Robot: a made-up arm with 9 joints. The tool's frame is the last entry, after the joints. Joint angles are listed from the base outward. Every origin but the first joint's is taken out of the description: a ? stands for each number. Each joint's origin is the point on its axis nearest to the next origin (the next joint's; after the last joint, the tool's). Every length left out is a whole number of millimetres.
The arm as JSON. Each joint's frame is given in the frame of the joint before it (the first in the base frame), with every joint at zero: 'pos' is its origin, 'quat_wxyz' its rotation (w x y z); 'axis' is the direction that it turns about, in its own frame. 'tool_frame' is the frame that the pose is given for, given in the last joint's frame.
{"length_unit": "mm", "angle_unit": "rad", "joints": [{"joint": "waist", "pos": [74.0, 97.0, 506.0], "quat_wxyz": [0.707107, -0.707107, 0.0, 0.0], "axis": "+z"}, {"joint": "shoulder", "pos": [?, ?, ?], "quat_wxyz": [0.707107, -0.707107, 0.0, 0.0], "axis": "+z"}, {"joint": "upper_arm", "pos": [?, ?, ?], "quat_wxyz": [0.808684, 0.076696, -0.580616, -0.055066], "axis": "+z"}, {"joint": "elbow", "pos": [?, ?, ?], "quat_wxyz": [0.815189, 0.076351, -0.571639, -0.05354], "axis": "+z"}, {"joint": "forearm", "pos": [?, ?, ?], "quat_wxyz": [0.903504, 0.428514, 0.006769, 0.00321], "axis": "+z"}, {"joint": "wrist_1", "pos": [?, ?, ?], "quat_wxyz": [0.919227, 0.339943, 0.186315, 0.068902], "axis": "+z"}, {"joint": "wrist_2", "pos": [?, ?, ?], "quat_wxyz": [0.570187, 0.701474, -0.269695, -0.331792], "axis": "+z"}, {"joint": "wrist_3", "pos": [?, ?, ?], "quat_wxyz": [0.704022, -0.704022, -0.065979, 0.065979], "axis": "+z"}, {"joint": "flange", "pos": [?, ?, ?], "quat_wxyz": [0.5, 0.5, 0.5, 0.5], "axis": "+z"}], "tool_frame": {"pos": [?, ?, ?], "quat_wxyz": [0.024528, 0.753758, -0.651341, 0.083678]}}
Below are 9 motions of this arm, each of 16 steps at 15 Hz.
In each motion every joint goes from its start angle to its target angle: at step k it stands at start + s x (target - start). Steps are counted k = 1, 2, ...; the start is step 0. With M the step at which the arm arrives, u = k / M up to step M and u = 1 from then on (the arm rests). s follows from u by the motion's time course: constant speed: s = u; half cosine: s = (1 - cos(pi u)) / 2; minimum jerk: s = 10 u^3 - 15 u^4 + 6 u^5.
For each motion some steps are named. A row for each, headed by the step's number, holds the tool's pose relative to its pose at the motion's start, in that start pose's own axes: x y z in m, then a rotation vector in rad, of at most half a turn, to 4 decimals.
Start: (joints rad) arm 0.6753 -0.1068 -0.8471 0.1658 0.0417 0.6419 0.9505 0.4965 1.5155
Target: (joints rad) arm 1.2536 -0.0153 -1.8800 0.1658 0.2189 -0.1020 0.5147 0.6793 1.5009
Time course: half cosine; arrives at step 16
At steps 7, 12, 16:
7: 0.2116 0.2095 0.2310 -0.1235 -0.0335 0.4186
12: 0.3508 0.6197 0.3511 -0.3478 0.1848 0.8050
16: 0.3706 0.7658 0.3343 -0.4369 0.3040 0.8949

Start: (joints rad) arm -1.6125 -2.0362 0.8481 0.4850 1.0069 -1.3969 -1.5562 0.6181 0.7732
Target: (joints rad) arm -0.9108 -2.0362 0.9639 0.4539 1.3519 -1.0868 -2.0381 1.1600 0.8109
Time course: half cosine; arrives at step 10
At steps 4, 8, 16:
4: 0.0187 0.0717 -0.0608 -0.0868 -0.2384 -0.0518
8: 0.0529 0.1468 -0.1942 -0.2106 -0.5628 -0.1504
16: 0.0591 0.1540 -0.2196 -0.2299 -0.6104 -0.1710

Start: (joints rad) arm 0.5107 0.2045 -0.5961 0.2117 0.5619 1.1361 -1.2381 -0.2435 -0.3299
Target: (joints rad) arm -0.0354 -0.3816 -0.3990 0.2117 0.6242 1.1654 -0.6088 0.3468 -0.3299
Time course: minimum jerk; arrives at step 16
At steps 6, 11, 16:
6: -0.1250 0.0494 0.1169 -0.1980 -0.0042 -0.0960
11: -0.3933 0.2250 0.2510 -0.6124 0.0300 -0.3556
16: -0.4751 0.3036 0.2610 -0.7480 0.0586 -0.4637

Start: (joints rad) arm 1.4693 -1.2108 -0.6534 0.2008 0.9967 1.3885 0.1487 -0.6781 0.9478
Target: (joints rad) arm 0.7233 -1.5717 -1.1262 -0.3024 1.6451 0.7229 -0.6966 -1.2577 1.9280
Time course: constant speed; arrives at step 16
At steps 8, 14, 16:
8: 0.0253 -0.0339 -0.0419 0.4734 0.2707 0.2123
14: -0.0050 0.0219 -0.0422 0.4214 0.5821 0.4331
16: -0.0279 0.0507 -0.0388 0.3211 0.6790 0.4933

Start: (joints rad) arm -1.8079 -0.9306 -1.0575 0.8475 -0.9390 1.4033 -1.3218 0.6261 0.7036
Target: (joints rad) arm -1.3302 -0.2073 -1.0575 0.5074 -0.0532 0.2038 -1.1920 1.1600 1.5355
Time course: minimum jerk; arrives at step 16
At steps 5, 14, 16:
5: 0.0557 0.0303 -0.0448 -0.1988 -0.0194 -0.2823
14: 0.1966 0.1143 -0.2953 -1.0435 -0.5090 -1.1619
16: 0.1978 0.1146 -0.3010 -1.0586 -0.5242 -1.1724

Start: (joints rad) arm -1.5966 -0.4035 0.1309 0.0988 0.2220 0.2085 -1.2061 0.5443 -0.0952
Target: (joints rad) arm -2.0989 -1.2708 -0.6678 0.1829 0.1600 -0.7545 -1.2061 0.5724 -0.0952
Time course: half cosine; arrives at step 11
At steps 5, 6, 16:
5: -0.0124 -0.3778 -0.3207 0.7350 0.3574 -0.2628
6: -0.0383 -0.4177 -0.4484 0.9641 0.4773 -0.2847
16: -0.1037 -0.3215 -0.7312 1.5324 0.8381 -0.1216

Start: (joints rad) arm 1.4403 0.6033 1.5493 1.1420 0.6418 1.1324 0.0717 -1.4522 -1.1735
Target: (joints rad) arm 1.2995 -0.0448 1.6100 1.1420 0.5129 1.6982 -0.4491 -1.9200 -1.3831
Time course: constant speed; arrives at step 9
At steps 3, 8, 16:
3: 0.0547 -0.0595 -0.0395 -0.1240 -0.0801 0.0517
8: 0.1144 -0.2028 -0.0784 -0.2320 -0.0975 0.1148
16: 0.1186 -0.2356 -0.0837 -0.2342 -0.0923 0.1218

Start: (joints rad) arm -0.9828 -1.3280 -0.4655 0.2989 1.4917 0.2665 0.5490 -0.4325 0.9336
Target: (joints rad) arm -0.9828 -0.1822 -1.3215 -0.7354 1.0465 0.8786 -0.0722 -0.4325 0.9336
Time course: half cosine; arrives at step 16
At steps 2, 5, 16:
2: 0.0264 0.0222 0.0307 -0.0085 0.0599 -0.0138
5: 0.1909 0.1226 0.1365 -0.0403 0.3457 -0.0837
16: 0.9039 0.2570 -0.2353 0.0823 1.4407 -0.2104

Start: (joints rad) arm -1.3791 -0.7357 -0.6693 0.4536 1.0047 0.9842 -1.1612 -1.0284 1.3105
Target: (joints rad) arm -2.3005 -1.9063 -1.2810 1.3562 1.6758 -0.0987 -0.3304 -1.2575 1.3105
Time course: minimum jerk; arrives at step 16
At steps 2, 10, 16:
2: -0.0217 -0.0079 0.0111 0.0222 -0.0035 0.0203
10: -0.3570 -0.7198 0.0585 0.2664 0.3852 1.0700
16: -0.1716 -0.8465 0.0442 -0.0926 0.6200 1.3816

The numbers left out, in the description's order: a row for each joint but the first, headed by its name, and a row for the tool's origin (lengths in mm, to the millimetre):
shoulder: -41.0 -83.0 0.0
upper_arm: 23.0 -30.0 0.0
elbow: -111.0 42.0 0.0
forearm: -163.0 -295.0 0.0
wrist_1: 39.0 -81.0 0.0
wrist_2: -352.0 290.0 0.0
wrist_3: 116.0 37.0 0.0
flange: -61.0 84.0 0.0
tool: 30.0 -19.0 0.0

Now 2 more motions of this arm.
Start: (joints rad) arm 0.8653 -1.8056 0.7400 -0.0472 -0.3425 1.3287 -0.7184 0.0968 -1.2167
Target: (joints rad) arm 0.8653 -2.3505 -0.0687 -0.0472 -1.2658 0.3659 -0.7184 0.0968 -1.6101
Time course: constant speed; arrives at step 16
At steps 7, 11, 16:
7: -0.1470 -0.2711 -0.2991 0.6562 -0.5261 0.2738
11: -0.0950 -0.3407 -0.5001 1.0202 -0.7034 0.4527
16: 0.0277 -0.3320 -0.6948 1.4440 -0.7600 0.6523

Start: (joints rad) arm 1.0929 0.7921 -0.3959 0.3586 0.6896 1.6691 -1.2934 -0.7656 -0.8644
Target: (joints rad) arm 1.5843 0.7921 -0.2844 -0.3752 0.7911 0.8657 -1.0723 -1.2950 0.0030
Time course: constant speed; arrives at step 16
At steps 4, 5, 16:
4: -0.0148 -0.1008 -0.0565 0.3503 -0.1390 -0.2709
5: -0.0177 -0.1237 -0.0766 0.4422 -0.1589 -0.3448
16: -0.0612 -0.2564 -0.3750 1.4058 -0.0485 -1.3252

